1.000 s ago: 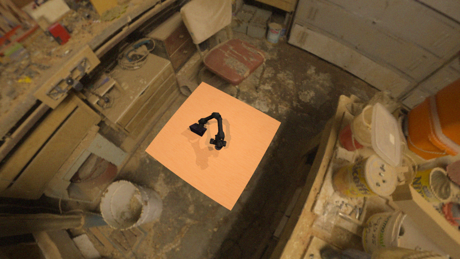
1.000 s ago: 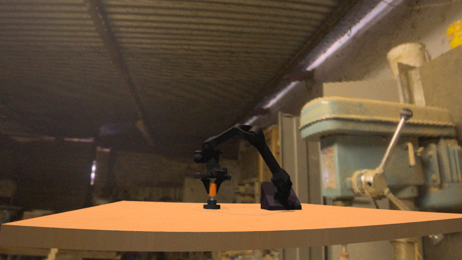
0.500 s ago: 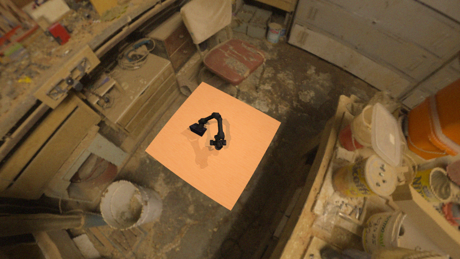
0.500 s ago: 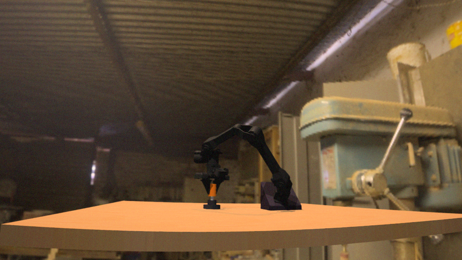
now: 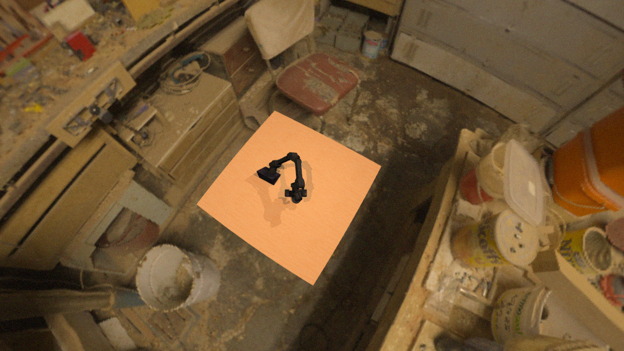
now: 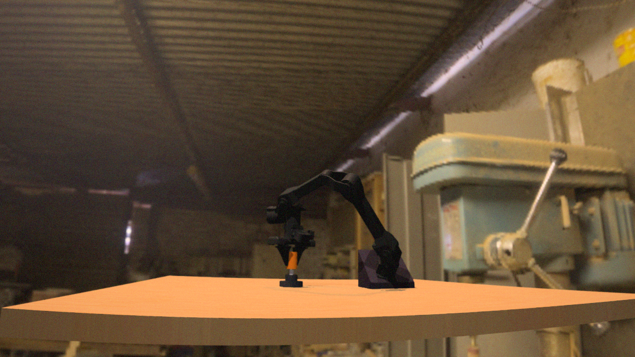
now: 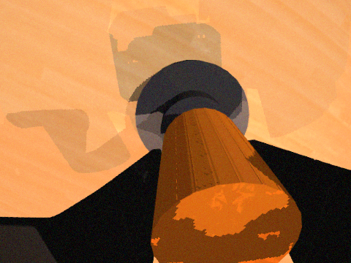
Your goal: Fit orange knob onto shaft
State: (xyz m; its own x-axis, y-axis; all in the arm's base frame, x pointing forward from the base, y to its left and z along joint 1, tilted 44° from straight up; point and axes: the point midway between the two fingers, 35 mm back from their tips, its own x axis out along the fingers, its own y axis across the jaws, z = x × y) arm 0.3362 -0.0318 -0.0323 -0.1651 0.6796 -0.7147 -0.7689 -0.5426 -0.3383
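The orange knob is 3 cm above my gripper tip. The rest, counted from my gripper tip: round pedestal: 4 cm below.
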